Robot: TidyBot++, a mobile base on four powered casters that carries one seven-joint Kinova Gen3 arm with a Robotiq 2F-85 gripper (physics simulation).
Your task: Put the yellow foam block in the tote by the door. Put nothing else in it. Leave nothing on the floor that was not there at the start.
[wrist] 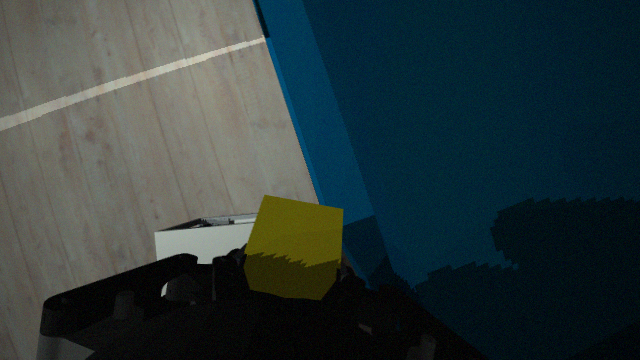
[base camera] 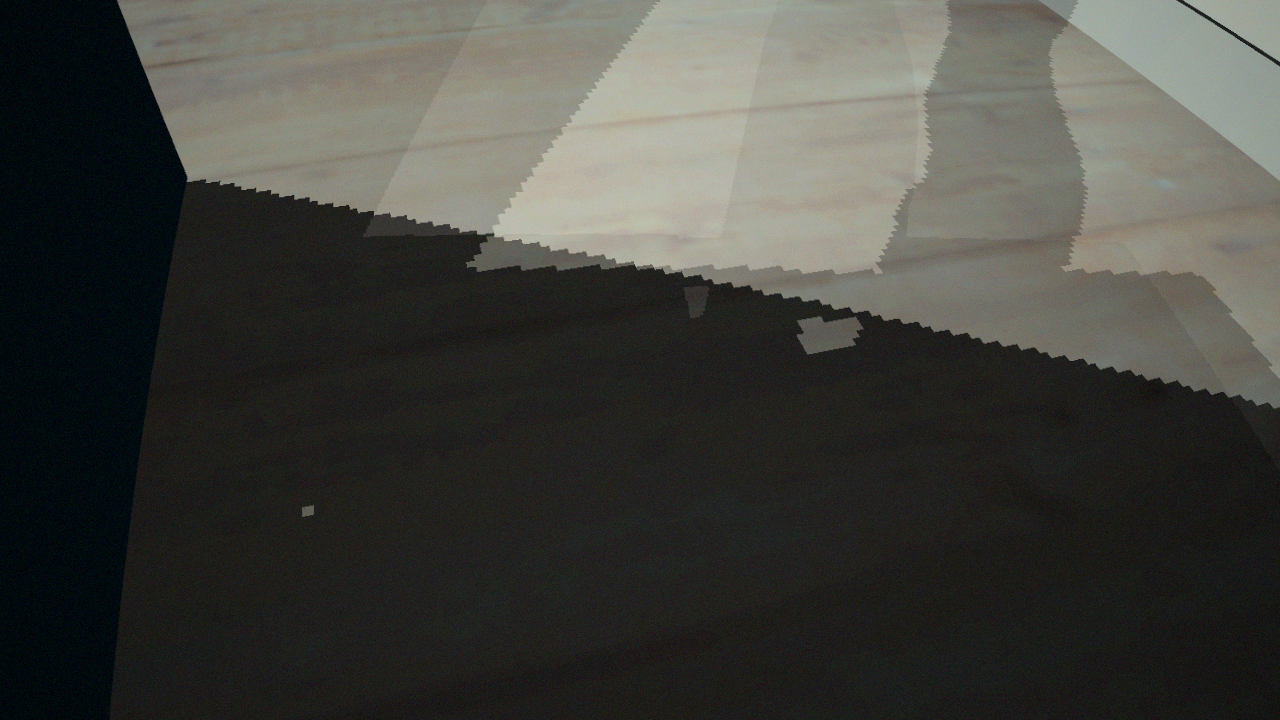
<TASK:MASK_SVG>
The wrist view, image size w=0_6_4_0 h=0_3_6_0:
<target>gripper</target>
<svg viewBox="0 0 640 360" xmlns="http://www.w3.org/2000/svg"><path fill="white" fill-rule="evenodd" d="M36 360L489 360L395 286L380 285L378 291L366 288L365 280L356 276L352 268L345 266L342 258L341 269L337 269L336 281L321 300L284 298L270 293L250 290L243 268L247 254L244 254L247 243L240 249L231 250L226 256L214 257L212 264L197 264L197 256L188 253L177 254L48 298L43 304ZM358 325L362 324L371 327L372 335L358 327ZM167 283L166 294L161 297L162 289L164 285Z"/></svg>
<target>yellow foam block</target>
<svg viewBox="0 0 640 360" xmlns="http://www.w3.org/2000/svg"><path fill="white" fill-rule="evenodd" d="M264 195L244 251L247 257L243 268L250 290L270 293L284 298L321 300L336 281L337 269L341 269L343 209Z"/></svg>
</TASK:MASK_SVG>
